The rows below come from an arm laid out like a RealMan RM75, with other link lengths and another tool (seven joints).
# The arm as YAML. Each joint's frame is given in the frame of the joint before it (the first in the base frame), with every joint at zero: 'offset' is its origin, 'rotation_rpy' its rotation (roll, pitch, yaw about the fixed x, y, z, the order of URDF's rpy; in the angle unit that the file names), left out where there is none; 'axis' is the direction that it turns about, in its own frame. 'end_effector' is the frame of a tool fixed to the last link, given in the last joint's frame.
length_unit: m
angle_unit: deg
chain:
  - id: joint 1
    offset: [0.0, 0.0, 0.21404]
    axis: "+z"
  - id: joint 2
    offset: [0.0, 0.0, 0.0]
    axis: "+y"
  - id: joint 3
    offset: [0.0, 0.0, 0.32]
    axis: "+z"
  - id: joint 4
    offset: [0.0, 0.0, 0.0]
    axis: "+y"
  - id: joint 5
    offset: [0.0, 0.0, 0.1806]
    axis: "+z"
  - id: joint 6
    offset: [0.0, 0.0, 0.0]
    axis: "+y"
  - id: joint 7
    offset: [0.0, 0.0, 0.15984]
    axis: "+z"
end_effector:
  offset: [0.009, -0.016, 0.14]
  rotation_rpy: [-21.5, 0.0, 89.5]
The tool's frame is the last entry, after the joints.
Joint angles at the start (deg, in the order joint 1, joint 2, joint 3, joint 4, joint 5, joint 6, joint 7):
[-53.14 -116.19 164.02 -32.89 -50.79 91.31 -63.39]
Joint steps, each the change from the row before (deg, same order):
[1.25 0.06 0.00 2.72 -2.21 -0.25 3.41]
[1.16 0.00 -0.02 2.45 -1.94 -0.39 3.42]
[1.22 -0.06 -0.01 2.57 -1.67 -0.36 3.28]
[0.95 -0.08 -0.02 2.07 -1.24 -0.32 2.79]
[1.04 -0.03 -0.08 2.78 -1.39 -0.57 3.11]
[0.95 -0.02 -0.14 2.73 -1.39 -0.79 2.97]
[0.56 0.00 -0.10 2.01 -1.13 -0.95 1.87]
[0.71 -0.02 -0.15 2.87 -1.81 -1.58 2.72]
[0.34 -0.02 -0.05 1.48 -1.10 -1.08 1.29]
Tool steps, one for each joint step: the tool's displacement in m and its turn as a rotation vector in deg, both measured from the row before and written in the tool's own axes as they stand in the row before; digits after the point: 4 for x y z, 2 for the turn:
[0.0001 0.0006 -0.0048 2.05 -1.05 0.52]
[-0.0008 0.0016 -0.0045 1.65 -1.35 0.58]
[0.0004 0.0034 -0.0042 1.38 -1.19 0.28]
[0.0006 0.0030 -0.0031 0.98 -1.05 0.31]
[0.0006 0.0036 -0.0029 1.09 -1.16 -0.05]
[-0.0007 0.0037 -0.0026 0.91 -1.38 -0.24]
[-0.0021 0.0028 -0.0009 0.49 -1.17 -0.55]
[-0.0042 0.0041 -0.0008 0.58 -1.91 -0.89]
[-0.0034 0.0028 -0.0001 0.13 -1.18 -0.70]

